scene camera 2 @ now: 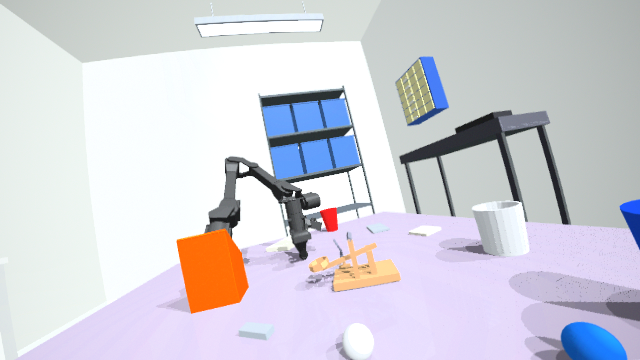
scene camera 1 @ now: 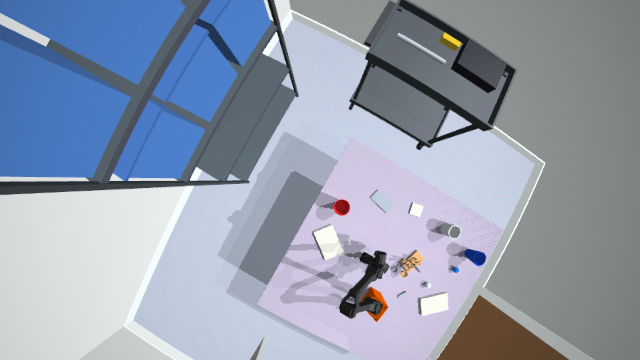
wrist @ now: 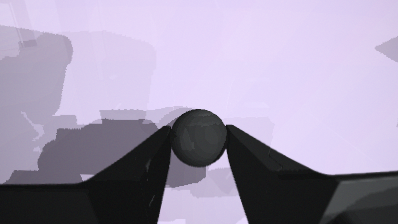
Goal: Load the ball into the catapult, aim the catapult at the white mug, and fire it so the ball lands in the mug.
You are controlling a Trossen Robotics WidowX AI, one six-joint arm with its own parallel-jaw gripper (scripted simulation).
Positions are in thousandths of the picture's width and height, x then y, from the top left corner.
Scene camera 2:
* gripper: 474,712
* white mug: 784,624
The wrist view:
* gripper: 499,592
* dark ball: 499,618
